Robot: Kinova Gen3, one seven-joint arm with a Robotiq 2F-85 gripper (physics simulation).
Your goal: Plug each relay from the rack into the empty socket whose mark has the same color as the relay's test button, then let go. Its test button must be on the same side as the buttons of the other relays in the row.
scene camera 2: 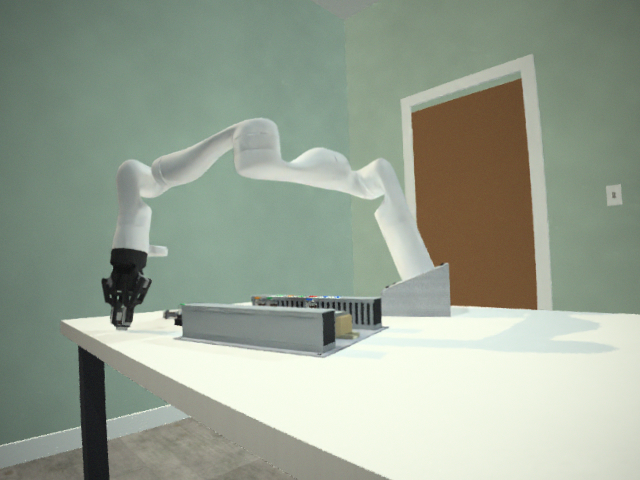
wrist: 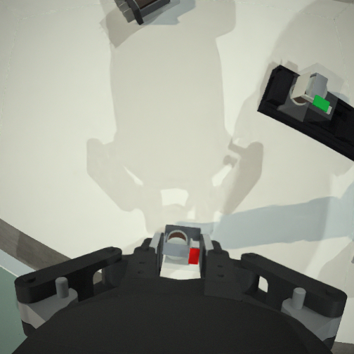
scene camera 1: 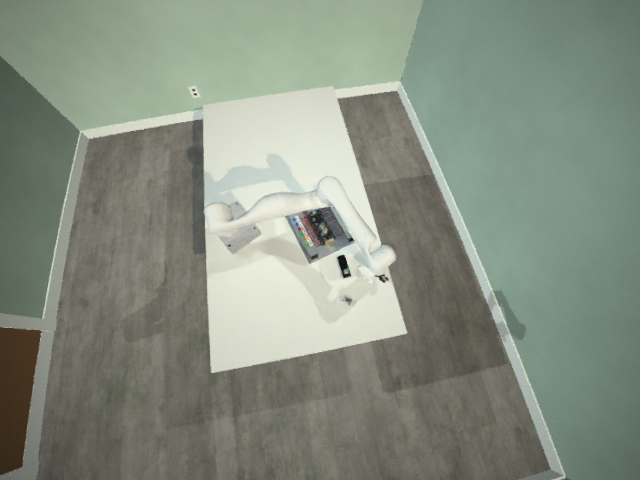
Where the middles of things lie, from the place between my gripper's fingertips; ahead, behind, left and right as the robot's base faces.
Now: hand 330 mm to the right of the socket panel [scene camera 2: 341, 344], 140 mm past it and 10 mm above it.
